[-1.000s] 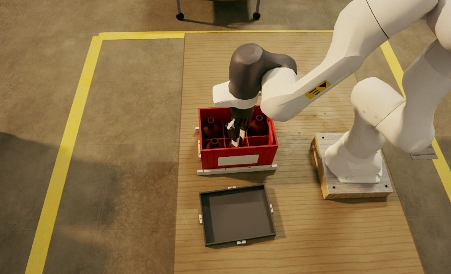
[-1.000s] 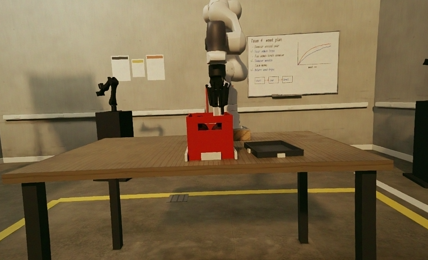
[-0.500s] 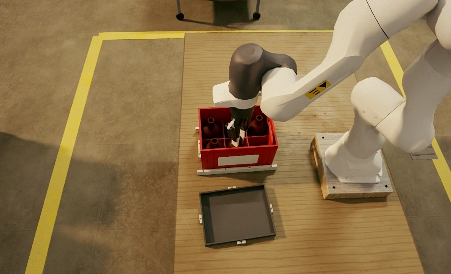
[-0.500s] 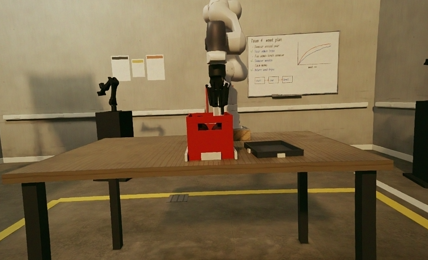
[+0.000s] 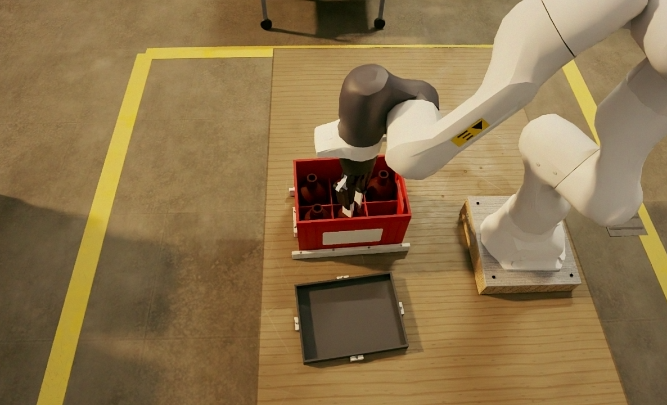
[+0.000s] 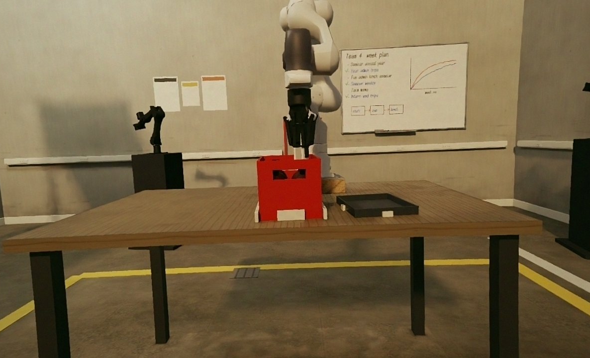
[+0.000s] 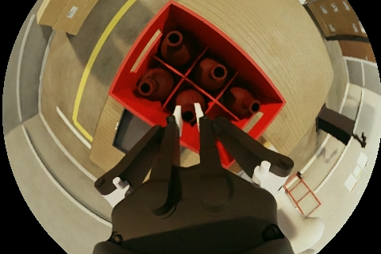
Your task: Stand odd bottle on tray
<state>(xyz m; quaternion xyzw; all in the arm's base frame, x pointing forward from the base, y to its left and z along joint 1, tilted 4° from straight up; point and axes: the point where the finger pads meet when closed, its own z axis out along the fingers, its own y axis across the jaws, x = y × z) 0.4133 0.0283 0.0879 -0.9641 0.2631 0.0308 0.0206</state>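
My hand is 8 cm above the glass bottle. The rest, counted from my hand: crate (1 cm ahead, 4 cm to the right, 9 cm below); dark tray (3 cm behind, 23 cm to the left, 16 cm below).
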